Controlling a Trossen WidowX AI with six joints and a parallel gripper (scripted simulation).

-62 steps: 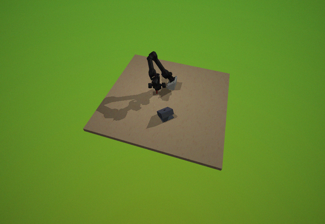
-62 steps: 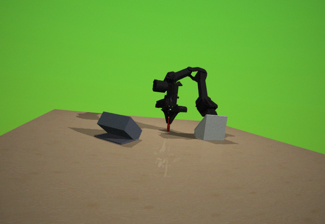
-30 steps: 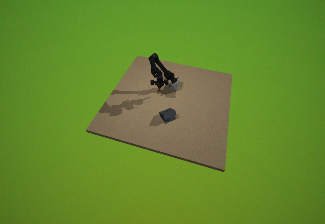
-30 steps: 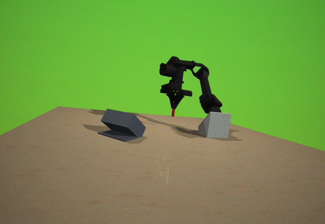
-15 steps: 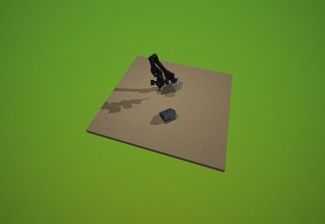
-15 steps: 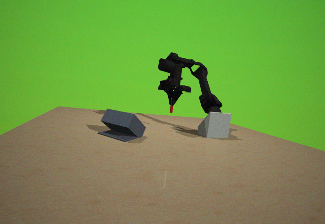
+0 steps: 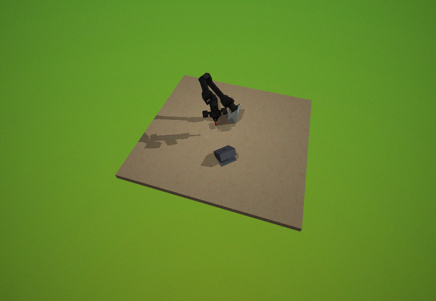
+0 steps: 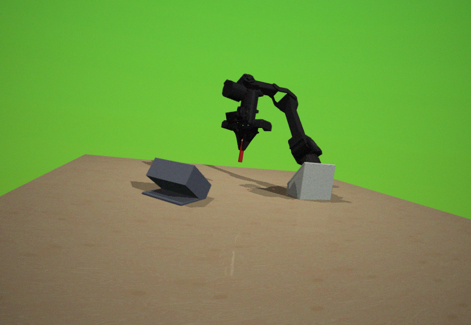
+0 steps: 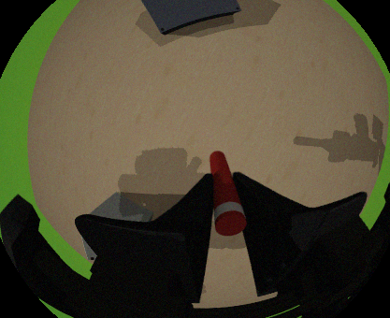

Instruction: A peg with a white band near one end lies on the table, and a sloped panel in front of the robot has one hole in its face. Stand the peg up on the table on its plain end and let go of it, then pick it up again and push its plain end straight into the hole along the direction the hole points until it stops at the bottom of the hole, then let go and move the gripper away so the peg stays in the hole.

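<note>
My gripper tip is now 23 cm short of the panel, 11 cm to the right of it and 9 cm above it. Also, from my gripper tip: flat base plate: 24 cm ahead, 13 cm below, 12 cm to the left; red peg: 2 cm above.
</note>
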